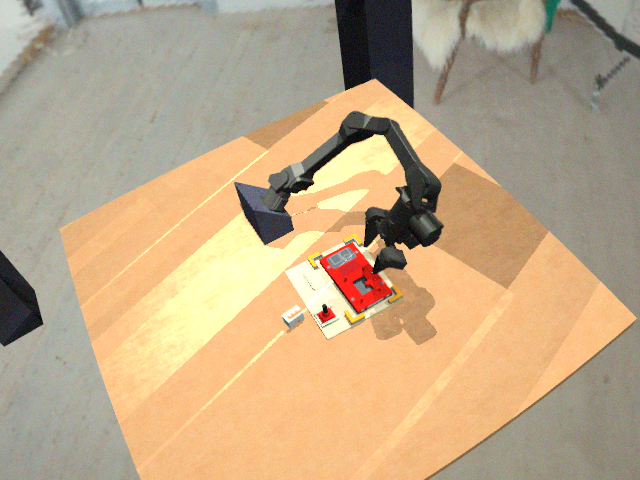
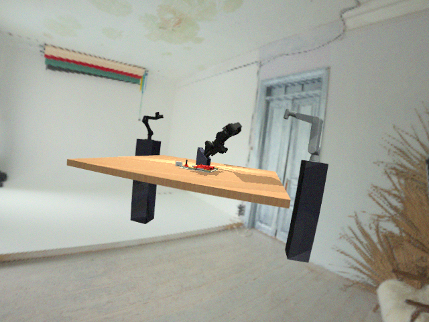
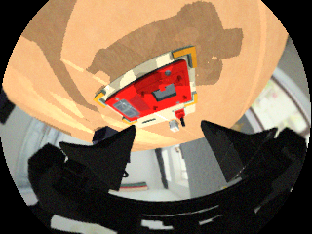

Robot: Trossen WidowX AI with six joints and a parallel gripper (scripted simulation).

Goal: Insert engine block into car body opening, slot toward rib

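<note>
My gripper tip is 220 mm to the left of the engine block, 100 mm above it and 20 mm past it. Also, from my gripper tip: black upright stick (150 mm to the right, 80 mm below, 10 mm ahead).
</note>
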